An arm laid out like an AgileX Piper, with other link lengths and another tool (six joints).
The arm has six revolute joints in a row. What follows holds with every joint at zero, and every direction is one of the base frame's.
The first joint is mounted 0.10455 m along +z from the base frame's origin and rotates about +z.
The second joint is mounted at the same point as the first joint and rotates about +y.
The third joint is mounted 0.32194 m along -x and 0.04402 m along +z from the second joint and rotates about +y.
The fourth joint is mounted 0.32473 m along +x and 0.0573 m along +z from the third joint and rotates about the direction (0.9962, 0, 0.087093).
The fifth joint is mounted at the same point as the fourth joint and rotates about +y.
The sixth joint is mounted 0.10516 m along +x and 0.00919 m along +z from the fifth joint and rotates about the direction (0.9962, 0, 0.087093).
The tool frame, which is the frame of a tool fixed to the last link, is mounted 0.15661 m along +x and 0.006 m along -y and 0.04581 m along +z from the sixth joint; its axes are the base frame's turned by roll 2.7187, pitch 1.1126 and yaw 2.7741 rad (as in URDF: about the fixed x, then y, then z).
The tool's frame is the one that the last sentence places.
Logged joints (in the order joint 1, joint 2, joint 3, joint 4, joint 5, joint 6), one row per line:
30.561, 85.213, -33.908, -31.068, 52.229, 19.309
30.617, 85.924, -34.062, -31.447, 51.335, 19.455
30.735, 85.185, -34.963, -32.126, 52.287, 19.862
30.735, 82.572, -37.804, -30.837, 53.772, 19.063
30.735, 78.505, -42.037, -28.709, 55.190, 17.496
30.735, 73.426, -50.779, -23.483, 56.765, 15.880
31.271, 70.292, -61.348, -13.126, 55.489, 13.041
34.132, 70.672, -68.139, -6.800, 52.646, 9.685
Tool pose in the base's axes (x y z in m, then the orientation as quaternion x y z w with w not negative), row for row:
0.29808, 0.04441, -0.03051, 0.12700, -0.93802, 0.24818, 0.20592
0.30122, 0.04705, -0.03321, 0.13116, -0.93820, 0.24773, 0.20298
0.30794, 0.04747, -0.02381, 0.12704, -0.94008, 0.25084, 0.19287
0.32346, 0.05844, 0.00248, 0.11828, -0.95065, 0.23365, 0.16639
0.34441, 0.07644, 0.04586, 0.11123, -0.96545, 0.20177, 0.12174
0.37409, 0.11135, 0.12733, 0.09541, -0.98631, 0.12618, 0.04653
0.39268, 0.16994, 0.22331, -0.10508, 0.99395, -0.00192, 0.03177
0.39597, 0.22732, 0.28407, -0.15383, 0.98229, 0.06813, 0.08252
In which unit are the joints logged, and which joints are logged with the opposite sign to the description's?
The joints are logged in degrees. Opposite sign: none.
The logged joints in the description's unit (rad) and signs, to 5 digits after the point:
0.53339, 1.48725, -0.59181, -0.54224, 0.91157, 0.33701
0.53437, 1.49966, -0.59449, -0.54885, 0.89596, 0.33955
0.53643, 1.48676, -0.61022, -0.56070, 0.91258, 0.34666
0.53643, 1.44115, -0.65980, -0.53821, 0.93850, 0.33271
0.53643, 1.37017, -0.73368, -0.50107, 0.96325, 0.30536
0.53643, 1.28153, -0.88626, -0.40986, 0.99074, 0.27716
0.54578, 1.22683, -1.07072, -0.22909, 0.96847, 0.22761
0.59572, 1.23346, -1.18925, -0.11868, 0.91885, 0.16904

